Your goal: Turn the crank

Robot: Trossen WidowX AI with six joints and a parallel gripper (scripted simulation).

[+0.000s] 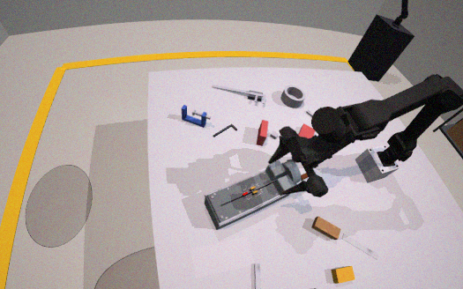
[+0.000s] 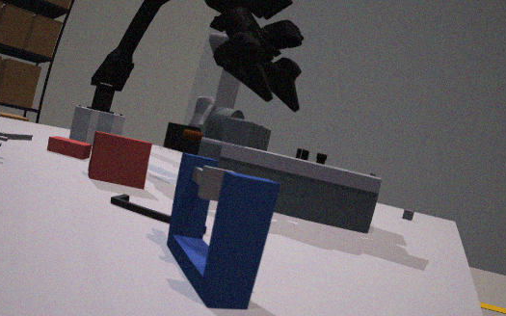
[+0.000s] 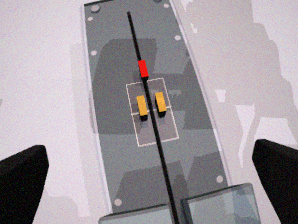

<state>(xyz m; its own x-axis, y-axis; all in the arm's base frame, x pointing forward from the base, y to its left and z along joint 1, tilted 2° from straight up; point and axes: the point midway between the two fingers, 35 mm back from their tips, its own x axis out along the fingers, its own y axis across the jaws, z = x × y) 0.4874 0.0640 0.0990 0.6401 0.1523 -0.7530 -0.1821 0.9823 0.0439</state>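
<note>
The crank handle is 140 mm behind my gripper tip, 70 mm below it and 30 mm to the right of it. From my gripper tip the other things lie so: tan block 190 mm behind, 130 mm to the left, 130 mm below; red pointer 70 mm ahead, 60 mm below, 20 mm to the left; black hex key 270 mm to the right, 140 mm below, 70 mm ahead.
</note>
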